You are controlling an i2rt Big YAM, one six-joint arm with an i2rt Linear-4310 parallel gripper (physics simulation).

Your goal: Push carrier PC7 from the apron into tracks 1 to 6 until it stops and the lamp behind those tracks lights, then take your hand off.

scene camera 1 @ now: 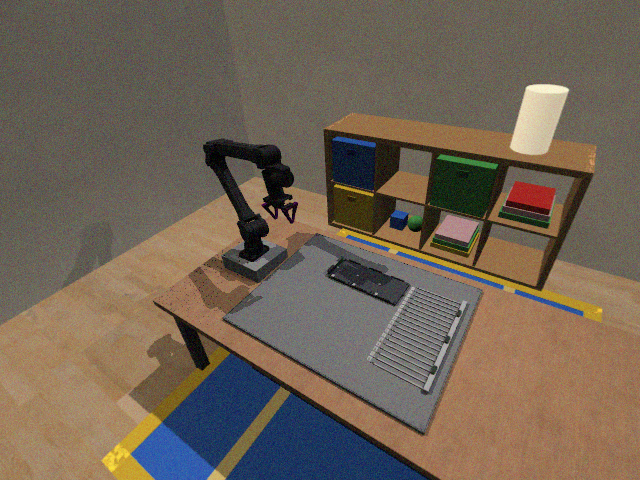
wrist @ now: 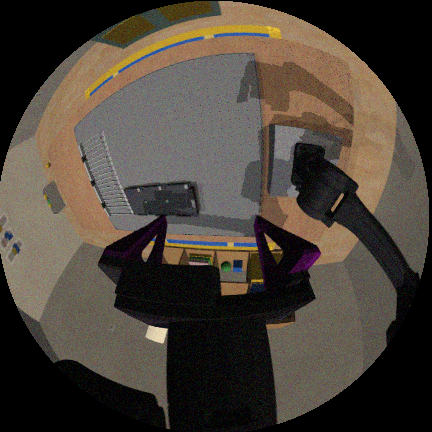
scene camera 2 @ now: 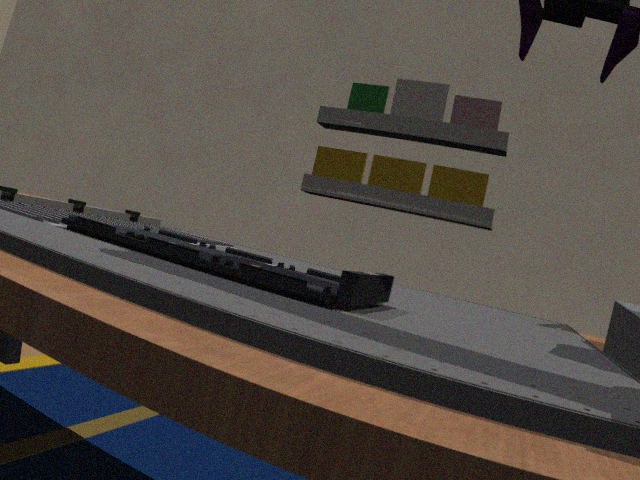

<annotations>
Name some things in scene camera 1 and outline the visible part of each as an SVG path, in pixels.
My gripper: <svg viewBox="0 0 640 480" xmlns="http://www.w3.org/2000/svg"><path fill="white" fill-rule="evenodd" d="M266 186L269 196L263 198L265 203L262 204L262 207L275 220L278 218L278 209L281 209L291 224L294 223L298 202L284 205L284 201L293 199L292 195L284 194L283 187Z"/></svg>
A carrier PC7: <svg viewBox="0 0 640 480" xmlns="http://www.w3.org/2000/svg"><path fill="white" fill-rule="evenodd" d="M328 269L328 277L393 305L396 305L399 299L404 296L404 292L410 285L394 276L383 274L381 271L365 267L350 259L344 259L343 256Z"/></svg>
</annotations>
